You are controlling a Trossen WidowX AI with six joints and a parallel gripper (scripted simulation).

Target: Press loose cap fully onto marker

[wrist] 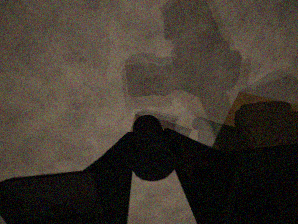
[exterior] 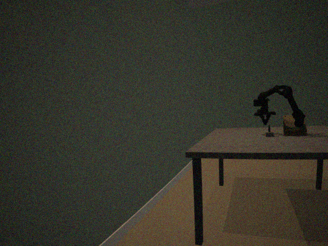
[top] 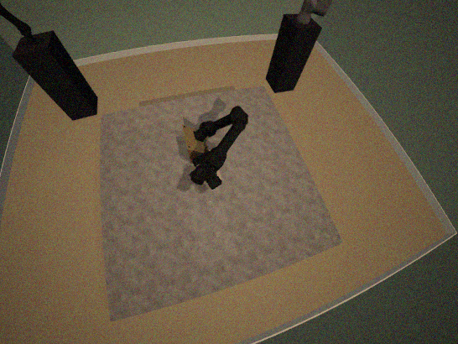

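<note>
My gripper tip is 9 cm above the pale holder block, 6 cm to the right of it and 3 cm past it. The rest, counted from my gripper tip: dark cap: 1 cm above.
</note>
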